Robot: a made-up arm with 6 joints. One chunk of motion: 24 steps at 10 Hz.
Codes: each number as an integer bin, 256 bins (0 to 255) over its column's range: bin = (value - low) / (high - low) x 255, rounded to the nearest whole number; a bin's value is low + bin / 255 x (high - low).
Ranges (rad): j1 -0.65..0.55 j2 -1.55..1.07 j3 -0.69..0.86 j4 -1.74..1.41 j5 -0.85..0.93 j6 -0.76..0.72
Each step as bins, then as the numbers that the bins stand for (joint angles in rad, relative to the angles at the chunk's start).
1 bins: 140 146 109 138 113 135
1 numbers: 0.0088 -0.0499 -0.0275 -0.0353 -0.0612 0.0235
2 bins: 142 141 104 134 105 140
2 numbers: 0.0182 -0.1013 -0.0578 -0.0847 -0.1171 0.0525
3 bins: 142 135 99 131 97 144
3 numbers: 0.0182 -0.1629 -0.0882 -0.1218 -0.1729 0.0758
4 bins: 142 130 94 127 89 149
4 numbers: 0.0182 -0.2143 -0.1186 -0.1712 -0.2287 0.1048
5 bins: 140 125 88 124 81 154
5 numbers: 0.0088 -0.2657 -0.1551 -0.2082 -0.2846 0.1338
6 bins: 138 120 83 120 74 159
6 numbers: -0.0006 -0.3171 -0.1855 -0.2576 -0.3335 0.1628
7 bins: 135 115 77 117 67 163
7 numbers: -0.0147 -0.3684 -0.2220 -0.2947 -0.3823 0.1860
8 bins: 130 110 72 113 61 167
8 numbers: -0.0382 -0.4198 -0.2524 -0.3441 -0.4242 0.2093
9 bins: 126 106 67 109 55 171
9 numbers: -0.0571 -0.4609 -0.2827 -0.3935 -0.4661 0.2325
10 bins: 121 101 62 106 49 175
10 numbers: -0.0806 -0.5123 -0.3131 -0.4306 -0.5080 0.2557
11 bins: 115 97 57 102 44 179
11 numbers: -0.1088 -0.5534 -0.3435 -0.4800 -0.5429 0.2789
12 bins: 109 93 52 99 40 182
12 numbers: -0.1371 -0.5945 -0.3739 -0.5171 -0.5708 0.2963
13 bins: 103 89 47 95 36 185
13 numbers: -0.1653 -0.6356 -0.4043 -0.5665 -0.5987 0.3137
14 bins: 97 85 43 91 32 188
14 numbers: -0.1935 -0.6767 -0.4286 -0.6159 -0.6266 0.3311
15 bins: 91 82 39 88 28 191
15 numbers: -0.2218 -0.7075 -0.4529 -0.6529 -0.6545 0.3485
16 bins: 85 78 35 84 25 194
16 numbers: -0.2500 -0.7486 -0.4773 -0.7024 -0.6755 0.3660
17 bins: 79 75 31 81 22 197
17 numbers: -0.2782 -0.7794 -0.5016 -0.7394 -0.6964 0.3834
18 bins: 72 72 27 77 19 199
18 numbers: -0.3112 -0.8102 -0.5259 -0.7888 -0.7174 0.3950
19 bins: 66 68 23 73 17 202
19 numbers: -0.3394 -0.8513 -0.5502 -0.8382 -0.7313 0.4124
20 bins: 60 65 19 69 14 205
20 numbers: -0.3676 -0.8822 -0.5745 -0.8876 -0.7523 0.4298
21 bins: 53 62 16 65 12 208
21 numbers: -0.4006 -0.9130 -0.5927 -0.9371 -0.7662 0.4472
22 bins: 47 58 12 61 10 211
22 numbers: -0.4288 -0.9541 -0.6171 -0.9865 -0.7802 0.4646
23 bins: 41 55 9 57 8 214
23 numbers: -0.4571 -0.9849 -0.6353 -1.0359 -0.7942 0.4820
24 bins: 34 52 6 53 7 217
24 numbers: -0.4900 -1.0157 -0.6535 -1.0853 -0.8011 0.4995
